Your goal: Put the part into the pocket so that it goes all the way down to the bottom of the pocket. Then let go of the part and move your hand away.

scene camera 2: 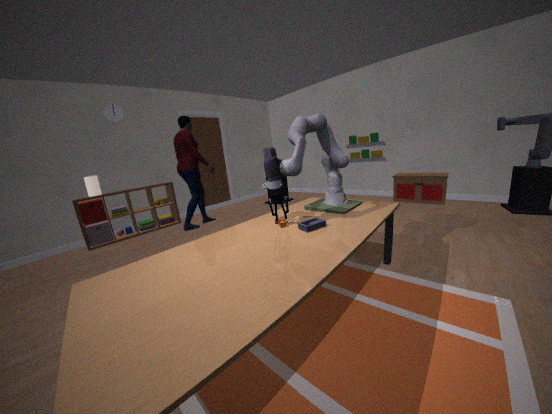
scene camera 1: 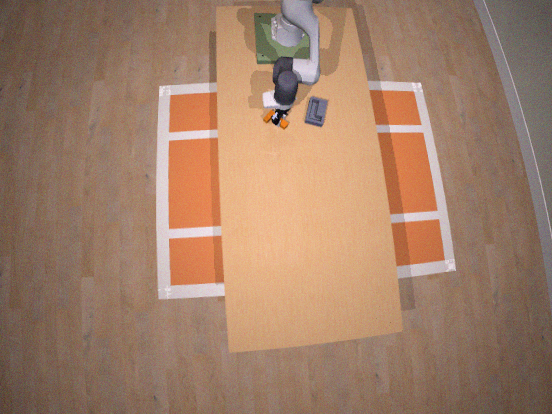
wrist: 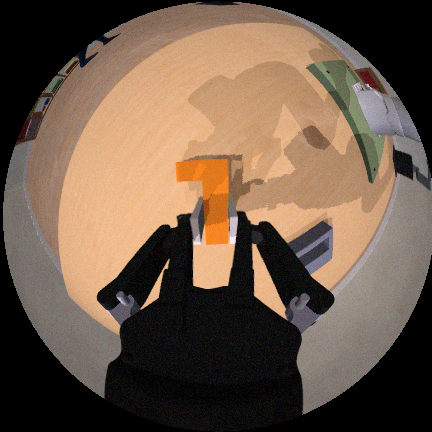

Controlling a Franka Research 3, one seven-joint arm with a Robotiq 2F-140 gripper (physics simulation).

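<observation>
The orange L-shaped part (scene camera 1: 284,124) (scene camera 2: 283,224) (wrist: 216,172) lies at table level below the hand. My gripper (scene camera 1: 277,118) (scene camera 2: 280,220) (wrist: 215,206) points down and is shut on the long leg of the part, one finger pad along each side. The short leg sticks out to the left beyond the fingers in the wrist view. The grey-blue block (scene camera 1: 315,123) (scene camera 2: 312,225) (wrist: 311,241) with the L-shaped pocket sits apart from the part, to its right in scene camera 1. The right finger linkage partly hides the block in the wrist view.
The block and part are on the long wooden table (scene camera 1: 305,225) (scene camera 2: 200,280) (wrist: 115,175). The arm's green base plate (scene camera 1: 265,55) (scene camera 2: 345,207) (wrist: 340,90) is at the table's far end. A person (scene camera 2: 187,160) stands beyond the table near the door.
</observation>
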